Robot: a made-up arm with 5 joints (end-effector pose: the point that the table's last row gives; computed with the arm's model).
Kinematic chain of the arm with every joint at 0, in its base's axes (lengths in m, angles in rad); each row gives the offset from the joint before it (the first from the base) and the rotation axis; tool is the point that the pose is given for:
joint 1: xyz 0 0 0.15 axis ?
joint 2: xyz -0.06 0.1 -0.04 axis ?
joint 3: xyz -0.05 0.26 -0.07 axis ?
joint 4: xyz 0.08 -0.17 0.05 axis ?
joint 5: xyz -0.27 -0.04 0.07 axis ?
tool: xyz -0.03 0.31 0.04
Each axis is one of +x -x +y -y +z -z.
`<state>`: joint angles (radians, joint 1 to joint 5).
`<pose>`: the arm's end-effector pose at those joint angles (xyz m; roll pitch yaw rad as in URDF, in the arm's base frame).
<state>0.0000 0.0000 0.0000 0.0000 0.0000</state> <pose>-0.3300 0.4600 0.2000 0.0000 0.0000 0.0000</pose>
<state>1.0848 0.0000 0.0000 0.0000 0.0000</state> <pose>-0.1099 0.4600 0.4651 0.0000 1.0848 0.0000</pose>
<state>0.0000 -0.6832 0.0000 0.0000 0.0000</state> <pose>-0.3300 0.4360 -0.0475 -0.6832 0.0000 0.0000</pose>
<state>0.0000 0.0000 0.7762 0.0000 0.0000</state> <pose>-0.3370 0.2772 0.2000 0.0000 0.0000 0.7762</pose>
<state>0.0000 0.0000 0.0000 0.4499 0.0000</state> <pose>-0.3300 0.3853 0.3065 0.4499 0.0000 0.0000</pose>
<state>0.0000 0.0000 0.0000 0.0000 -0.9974</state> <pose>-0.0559 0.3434 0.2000 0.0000 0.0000 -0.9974</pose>
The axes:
joint 1: +y
joint 2: +x
joint 3: +z
joint 4: +x
joint 5: +z

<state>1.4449 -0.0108 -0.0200 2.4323 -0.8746</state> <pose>-0.0347 -0.0199 0.2353 -1.6869 0.7912 2.2109</pose>
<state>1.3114 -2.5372 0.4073 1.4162 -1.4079</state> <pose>-0.0714 0.0764 0.0277 -1.8531 -0.0146 -0.5146</pose>
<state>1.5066 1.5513 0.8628 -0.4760 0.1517</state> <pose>0.0664 0.1448 0.5243 1.1367 0.5075 0.0981</pose>
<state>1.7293 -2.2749 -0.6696 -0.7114 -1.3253</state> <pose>-0.1619 0.0145 0.2362 -1.8431 -0.2418 1.3799</pose>
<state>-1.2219 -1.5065 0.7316 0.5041 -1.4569</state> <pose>0.2450 0.2002 0.1776 0.7090 -0.9442 -2.0672</pose>
